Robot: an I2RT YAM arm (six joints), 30 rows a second.
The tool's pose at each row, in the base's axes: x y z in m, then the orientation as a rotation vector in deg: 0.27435 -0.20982 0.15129 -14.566 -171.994 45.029; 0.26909 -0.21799 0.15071 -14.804 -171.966 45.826; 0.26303 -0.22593 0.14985 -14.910 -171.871 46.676; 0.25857 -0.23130 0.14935 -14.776 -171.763 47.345; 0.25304 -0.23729 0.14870 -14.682 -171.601 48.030; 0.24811 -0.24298 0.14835 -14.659 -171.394 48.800
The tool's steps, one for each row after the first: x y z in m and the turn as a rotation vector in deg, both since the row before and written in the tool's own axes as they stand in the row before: 0.00385 -0.00753 0.00482 0.480 -0.190 0.205; 0.00467 -0.00729 0.00506 0.528 -0.158 0.112; 0.00351 -0.00500 0.00341 0.426 -0.116 -0.056; 0.00448 -0.00558 0.00395 0.448 -0.070 -0.040; 0.00394 -0.00536 0.00354 0.509 -0.051 0.004
